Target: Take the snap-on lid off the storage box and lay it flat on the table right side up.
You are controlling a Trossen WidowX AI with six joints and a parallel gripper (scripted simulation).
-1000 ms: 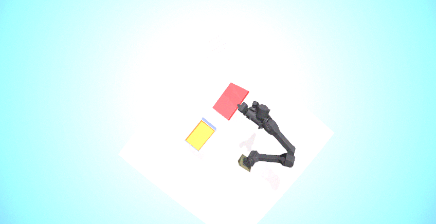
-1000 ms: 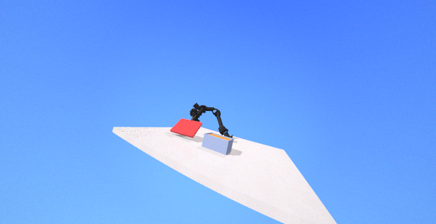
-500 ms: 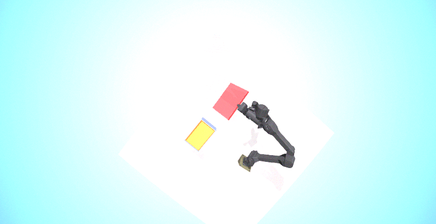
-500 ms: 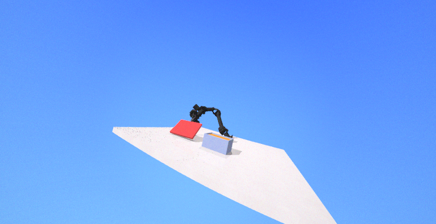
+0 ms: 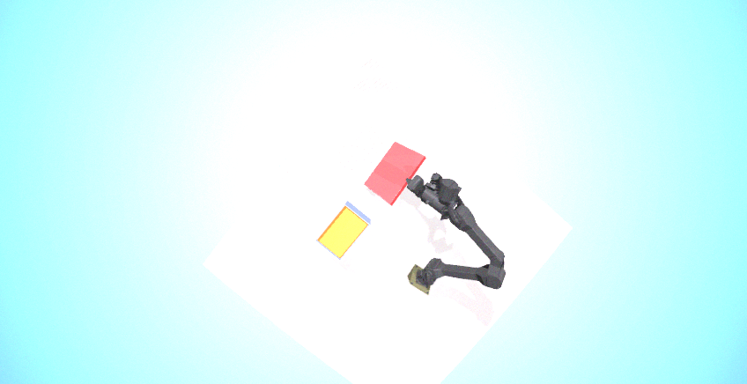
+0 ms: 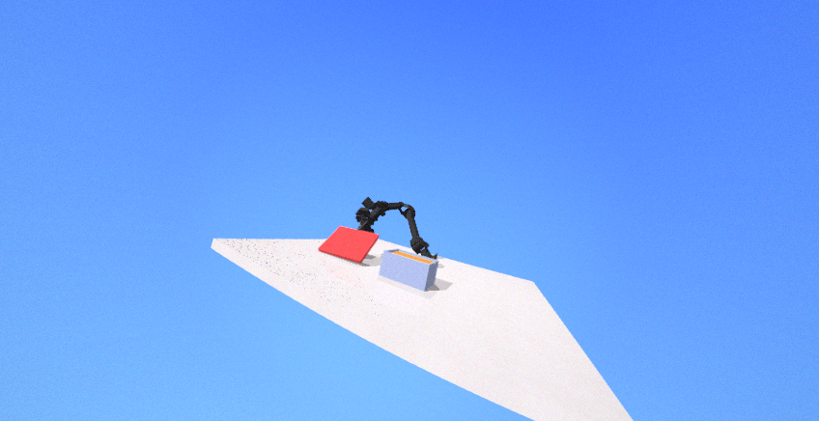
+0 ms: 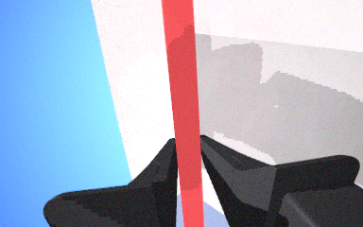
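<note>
The red lid is 60 mm ahead of my gripper tip and 50 mm below it. The rest, counted from my gripper tip: storage box: 330 mm to the left, 130 mm ahead, 70 mm below.
</note>
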